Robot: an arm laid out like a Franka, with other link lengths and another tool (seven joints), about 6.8 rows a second.
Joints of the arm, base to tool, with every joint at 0 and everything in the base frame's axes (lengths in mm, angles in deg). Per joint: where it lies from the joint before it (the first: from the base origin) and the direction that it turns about. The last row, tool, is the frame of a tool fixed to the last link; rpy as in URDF.
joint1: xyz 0 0 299.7 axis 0 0 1
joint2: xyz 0 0 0 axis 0 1 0
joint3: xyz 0 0 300.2 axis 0 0 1
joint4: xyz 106.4 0 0 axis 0 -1 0
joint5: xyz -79.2 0 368.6 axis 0 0 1
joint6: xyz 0 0 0 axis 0 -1 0
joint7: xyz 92.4 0 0 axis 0 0 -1
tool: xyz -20 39 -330.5 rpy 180 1.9 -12.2
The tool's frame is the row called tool.
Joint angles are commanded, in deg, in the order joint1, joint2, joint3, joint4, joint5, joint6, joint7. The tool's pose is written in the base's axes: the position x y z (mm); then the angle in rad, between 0 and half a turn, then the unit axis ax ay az. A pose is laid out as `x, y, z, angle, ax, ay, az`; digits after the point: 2 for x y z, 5 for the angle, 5 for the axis.
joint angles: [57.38, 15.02, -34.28, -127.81, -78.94, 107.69, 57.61]
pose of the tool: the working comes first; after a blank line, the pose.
Where each joint sits with the arm in this pose, in the base's axes (m; each line is computed from the numbers above, not from the rounded line before):
joint1: 0.0000 0.0000 0.2997
joint2: 0.0000 0.0000 0.2997
joint3: 0.0419 0.0655 0.5896
joint4: 0.1382 0.1047 0.5669
joint5: 0.4227 0.1943 0.3363
joint6: 0.4227 0.1943 0.3363
joint7: 0.4706 0.2352 0.2687
the tool: 0.6020 -0.0507 0.1584

601.96, -50.69, 158.40, 1.91996, 0.95350, 0.03664, 0.29917
